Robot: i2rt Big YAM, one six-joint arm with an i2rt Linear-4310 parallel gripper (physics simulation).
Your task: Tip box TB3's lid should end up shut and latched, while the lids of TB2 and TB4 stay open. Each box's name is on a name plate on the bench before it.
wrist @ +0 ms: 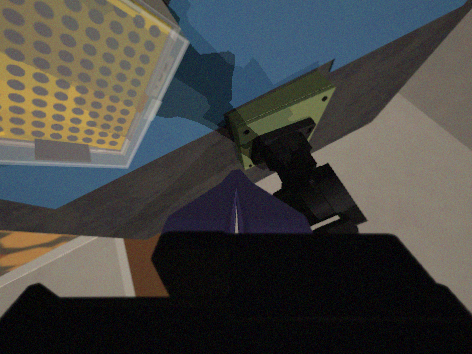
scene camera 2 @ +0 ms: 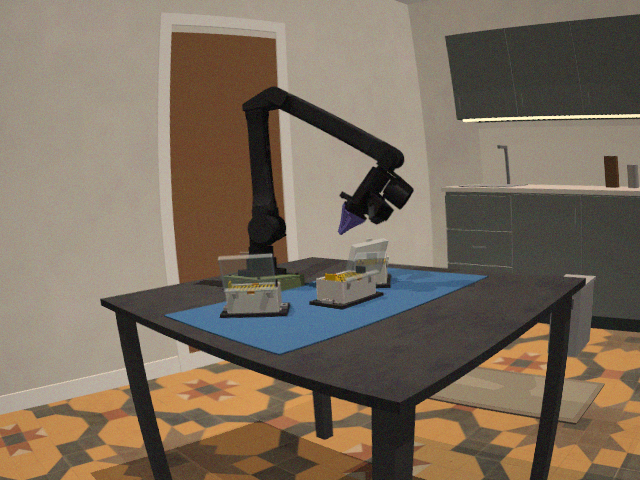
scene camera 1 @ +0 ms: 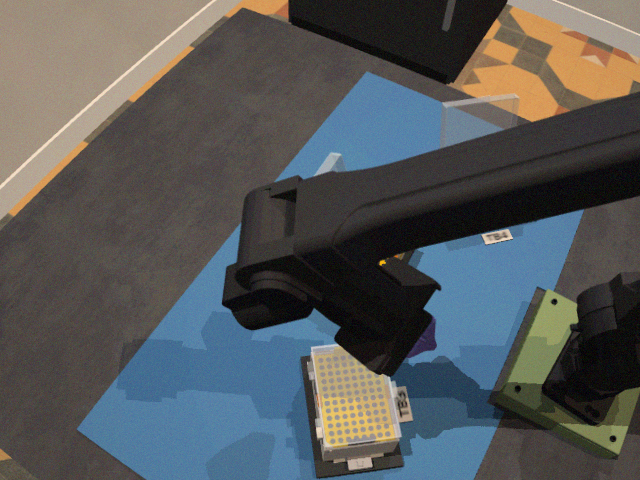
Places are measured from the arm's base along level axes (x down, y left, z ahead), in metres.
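Pixels of known places: gripper, fingertip midpoint: (wrist: pixel 236 177) (scene camera 2: pixel 339 233) (scene camera 1: pixel 431 345); arm's base at its link origin: (wrist: pixel 278 140) (scene camera 1: pixel 586 372).
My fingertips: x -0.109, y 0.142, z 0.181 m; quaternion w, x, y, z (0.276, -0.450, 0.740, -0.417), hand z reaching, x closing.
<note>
For each thing: its top centre in the pictures, then the offset to it from my fingertips. Level surfaces: height alone.
- TB3 at its top centre: (wrist: pixel 102 108) (scene camera 1: pixel 365 389) (scene camera 2: pixel 366 255) dz +0.037, dx +0.065, dy +0.060 m
- TB2 at its top centre: (scene camera 2: pixel 342 273) dz +0.138, dx +0.076, dy -0.113 m
- TB4 at its top centre: (scene camera 2: pixel 253 283) dz +0.062, dx +0.076, dy -0.318 m
- blue mat at its surface level: dx +0.143 m
- dark table at its surface level: dx +0.145 m
TB3 (scene camera 1: pixel 361 452) (scene camera 2: pixel 383 275) stands on a dark base beside its name plate (scene camera 1: pixel 403 403). Its clear lid (scene camera 1: pixel 399 426) (wrist: pixel 100 162) lies down over the yellow rack; whether it is latched I cannot tell. TB2 (scene camera 2: pixel 345 290) has its lid (scene camera 1: pixel 329 163) (scene camera 2: pixel 368 255) raised; the arm hides most of this box in scene camera 1. TB4 (scene camera 2: pixel 253 300) has its lid (scene camera 1: pixel 480 116) (scene camera 2: pixel 246 264) upright, with its name plate (scene camera 1: pixel 496 236) in front. My gripper (scene camera 1: pixel 433 341) (scene camera 2: pixel 341 231) (wrist: pixel 236 177) is shut and empty, raised above the boxes, apart from TB3's lid.
The boxes stand on a blue mat (scene camera 1: pixel 170 413) (scene camera 2: pixel 279 338) on the dark table (scene camera 1: pixel 155 139) (scene camera 2: pixel 439 356). The arm's green base plate (scene camera 1: pixel 542 330) (scene camera 2: pixel 292 280) (wrist: pixel 292 107) is at the mat's edge. The arm passes over TB2 and TB4 in scene camera 1.
</note>
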